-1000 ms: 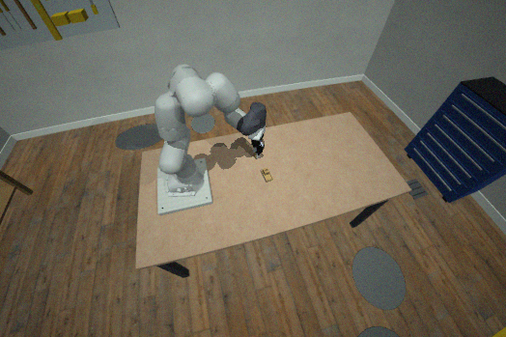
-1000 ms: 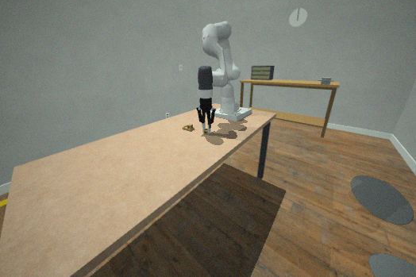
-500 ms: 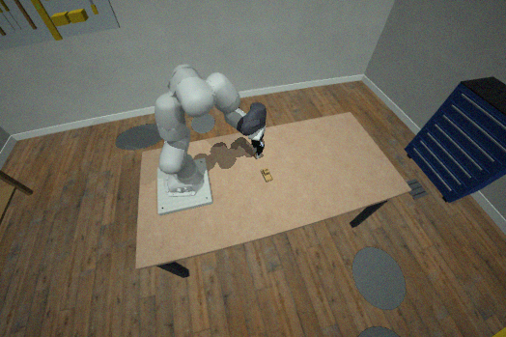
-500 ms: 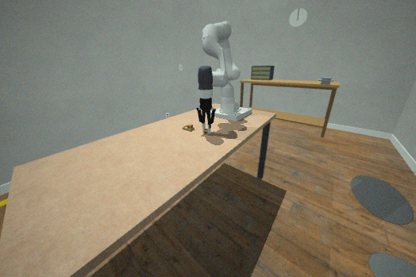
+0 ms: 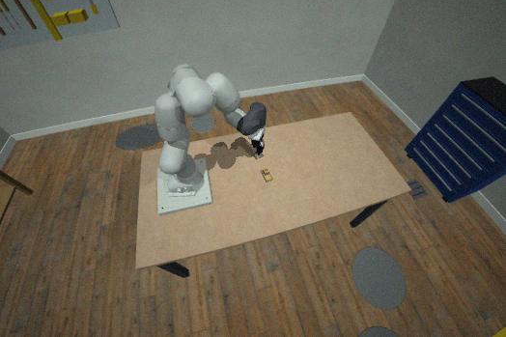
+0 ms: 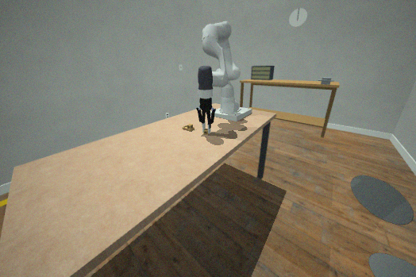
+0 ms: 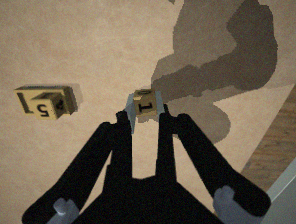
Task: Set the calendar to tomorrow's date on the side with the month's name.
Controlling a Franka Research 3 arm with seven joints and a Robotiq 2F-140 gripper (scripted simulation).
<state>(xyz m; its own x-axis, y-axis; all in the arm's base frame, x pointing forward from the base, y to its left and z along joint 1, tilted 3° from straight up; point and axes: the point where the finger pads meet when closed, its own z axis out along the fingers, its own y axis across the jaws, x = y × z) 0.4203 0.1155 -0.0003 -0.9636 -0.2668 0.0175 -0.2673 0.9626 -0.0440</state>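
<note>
My hand is 3 cm above the wooden digit cube. Also, from my hand: wooden tray: 16 cm to the right, 3 cm below, 2 cm ahead.
</note>
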